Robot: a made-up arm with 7 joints.
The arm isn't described. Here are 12 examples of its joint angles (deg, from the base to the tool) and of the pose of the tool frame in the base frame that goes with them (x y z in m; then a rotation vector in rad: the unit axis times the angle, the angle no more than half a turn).
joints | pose
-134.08 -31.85 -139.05 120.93 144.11 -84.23 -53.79 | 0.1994 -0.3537 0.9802 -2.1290 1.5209 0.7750
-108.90 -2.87 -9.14 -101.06 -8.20 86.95 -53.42 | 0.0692 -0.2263 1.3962 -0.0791 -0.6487 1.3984
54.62 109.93 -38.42 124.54 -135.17 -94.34 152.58 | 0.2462 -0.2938 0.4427 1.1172 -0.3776 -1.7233
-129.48 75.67 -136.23 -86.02 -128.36 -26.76 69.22 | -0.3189 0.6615 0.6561 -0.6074 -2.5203 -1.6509
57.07 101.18 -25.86 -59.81 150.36 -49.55 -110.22 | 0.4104 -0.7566 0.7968 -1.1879 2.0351 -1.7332
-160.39 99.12 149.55 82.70 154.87 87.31 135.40 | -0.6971 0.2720 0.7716 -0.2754 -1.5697 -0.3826
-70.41 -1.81 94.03 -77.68 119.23 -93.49 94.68 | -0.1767 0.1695 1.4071 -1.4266 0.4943 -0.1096
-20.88 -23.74 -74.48 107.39 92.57 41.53 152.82 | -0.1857 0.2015 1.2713 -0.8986 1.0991 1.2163
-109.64 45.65 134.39 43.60 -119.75 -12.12 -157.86 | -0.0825 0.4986 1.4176 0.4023 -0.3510 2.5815
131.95 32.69 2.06 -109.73 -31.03 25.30 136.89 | 0.0289 -0.0760 1.3403 -0.6925 0.7787 0.6944
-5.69 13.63 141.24 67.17 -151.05 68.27 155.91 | 0.0982 -0.1259 1.5206 0.6803 -0.8594 2.2938
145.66 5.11 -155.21 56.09 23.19 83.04 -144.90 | 0.1686 -0.0673 1.3848 0.8217 1.7545 0.6013
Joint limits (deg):
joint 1: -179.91..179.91
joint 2: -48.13..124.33
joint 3: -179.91..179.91
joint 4: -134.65..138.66
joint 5: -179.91..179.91
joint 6: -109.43..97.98
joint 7: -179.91..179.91
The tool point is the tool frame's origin. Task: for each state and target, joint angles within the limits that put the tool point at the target. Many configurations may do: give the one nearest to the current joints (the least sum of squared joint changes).
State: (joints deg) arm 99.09 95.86 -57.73 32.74 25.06 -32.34 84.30
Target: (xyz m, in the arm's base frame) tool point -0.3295 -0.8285 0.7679
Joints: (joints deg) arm 124.04 80.10 -57.15 54.10 24.17 -34.46 85.94
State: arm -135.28 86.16 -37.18 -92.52 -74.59 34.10 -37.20
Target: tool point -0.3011 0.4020 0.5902
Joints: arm -145.78 124.33 -69.61 -126.62 -79.16 30.82 -39.18
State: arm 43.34 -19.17 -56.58 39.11 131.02 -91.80 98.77
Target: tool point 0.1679 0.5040 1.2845
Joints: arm 83.15 -40.78 -60.48 42.50 130.51 -84.35 97.03
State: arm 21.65 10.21 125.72 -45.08 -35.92 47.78 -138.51
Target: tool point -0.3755 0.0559 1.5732
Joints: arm 1.94 -28.55 124.96 -10.71 -30.74 8.07 -138.88
